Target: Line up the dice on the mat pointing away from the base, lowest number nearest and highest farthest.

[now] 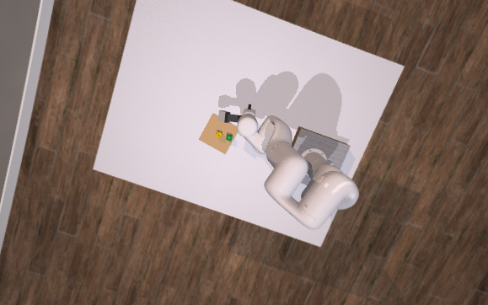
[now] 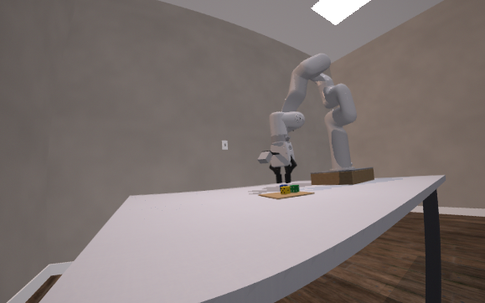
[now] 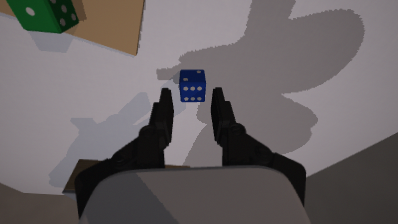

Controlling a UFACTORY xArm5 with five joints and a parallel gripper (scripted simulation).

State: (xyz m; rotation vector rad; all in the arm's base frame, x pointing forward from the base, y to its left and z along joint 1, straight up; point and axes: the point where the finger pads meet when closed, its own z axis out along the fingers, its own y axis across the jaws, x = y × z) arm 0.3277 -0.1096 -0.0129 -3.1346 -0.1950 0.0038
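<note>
Right now the blue die is 40 mm below my hand. Also, from my hand: tan mat 110 mm ahead, 100 mm to the left, 50 mm below; yellow die 110 mm ahead, 100 mm to the left, 30 mm below; green die 60 mm ahead, 110 mm to the left, 30 mm below.
</note>
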